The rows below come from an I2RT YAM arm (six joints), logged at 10 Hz.
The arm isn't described. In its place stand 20 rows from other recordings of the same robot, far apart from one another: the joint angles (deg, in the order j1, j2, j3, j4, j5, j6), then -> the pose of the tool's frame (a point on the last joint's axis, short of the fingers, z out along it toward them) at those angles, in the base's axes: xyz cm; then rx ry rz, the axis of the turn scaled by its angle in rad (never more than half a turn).
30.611, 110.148, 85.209, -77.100, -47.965, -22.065 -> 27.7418 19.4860 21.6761 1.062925 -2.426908 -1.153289
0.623, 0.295, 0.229, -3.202, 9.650, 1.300 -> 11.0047 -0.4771 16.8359 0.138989 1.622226 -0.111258
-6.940, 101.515, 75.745, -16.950, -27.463, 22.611 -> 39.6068 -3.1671 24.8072 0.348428 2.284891 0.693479
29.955, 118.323, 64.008, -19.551, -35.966, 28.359 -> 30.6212 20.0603 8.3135 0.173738 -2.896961 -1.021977
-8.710, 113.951, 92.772, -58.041, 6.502, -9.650 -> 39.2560 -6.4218 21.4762 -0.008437 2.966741 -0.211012
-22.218, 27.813, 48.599, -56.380, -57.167, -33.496 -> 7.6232 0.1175 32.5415 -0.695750 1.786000 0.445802
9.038, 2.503, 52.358, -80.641, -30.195, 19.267 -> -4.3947 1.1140 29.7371 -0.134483 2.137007 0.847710
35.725, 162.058, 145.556, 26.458, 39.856, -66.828 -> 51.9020 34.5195 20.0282 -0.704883 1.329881 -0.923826
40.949, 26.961, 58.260, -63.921, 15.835, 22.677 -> 4.7181 2.8079 35.3385 -0.178263 2.130067 0.362955
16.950, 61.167, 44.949, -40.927, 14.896, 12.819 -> 19.7329 5.0575 24.2895 0.006244 2.522799 -0.127578
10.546, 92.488, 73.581, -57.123, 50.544, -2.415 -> 30.5871 2.8985 26.0862 -0.143669 2.593963 -1.198831
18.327, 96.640, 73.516, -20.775, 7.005, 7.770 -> 36.0370 11.4796 25.8882 -0.153965 2.326277 0.084938
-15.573, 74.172, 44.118, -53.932, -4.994, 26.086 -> 19.5004 -5.1130 18.7863 1.075047 2.845293 0.146720
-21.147, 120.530, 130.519, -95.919, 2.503, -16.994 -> 36.5754 -14.3144 33.3199 0.114254 3.085023 -0.099581
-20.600, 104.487, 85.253, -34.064, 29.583, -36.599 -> 36.8110 -15.7139 26.0898 -0.138130 2.641103 -1.029131
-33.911, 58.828, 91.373, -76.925, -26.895, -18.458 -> 11.9512 -6.0937 44.7800 0.077730 2.243794 0.064763
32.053, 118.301, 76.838, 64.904, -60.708, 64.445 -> 36.6925 26.6386 26.5051 -0.736087 1.540209 1.944529
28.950, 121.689, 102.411, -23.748, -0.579, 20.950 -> 42.8485 23.7436 23.9109 -0.170153 2.358859 0.444340
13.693, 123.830, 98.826, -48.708, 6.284, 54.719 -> 43.3328 10.1567 17.8629 1.017416 2.655572 0.099676
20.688, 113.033, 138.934, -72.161, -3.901, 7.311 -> 36.6982 14.1172 43.8323 -0.311899 2.378196 0.312133
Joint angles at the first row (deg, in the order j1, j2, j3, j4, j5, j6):
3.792, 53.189, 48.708, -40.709, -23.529, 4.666
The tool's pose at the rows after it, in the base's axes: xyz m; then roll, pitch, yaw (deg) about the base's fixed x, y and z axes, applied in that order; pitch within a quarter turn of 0, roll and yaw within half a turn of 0:
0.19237 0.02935 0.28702 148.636 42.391 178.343
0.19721 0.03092 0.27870 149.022 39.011 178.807
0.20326 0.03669 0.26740 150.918 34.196 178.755
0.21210 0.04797 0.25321 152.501 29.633 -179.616
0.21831 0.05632 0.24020 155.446 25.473 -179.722
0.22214 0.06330 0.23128 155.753 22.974 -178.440
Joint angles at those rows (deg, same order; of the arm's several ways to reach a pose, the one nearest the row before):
3.813, 55.245, 48.710, -38.829, -27.595, 4.557
4.186, 57.450, 48.685, -39.920, -27.507, 4.711
6.087, 60.402, 48.687, -41.059, -24.797, 6.677
9.082, 64.554, 48.687, -40.994, -22.960, 8.208
11.463, 68.008, 48.686, -41.189, -19.377, 10.698
12.971, 70.500, 48.686, -41.058, -19.399, 11.134

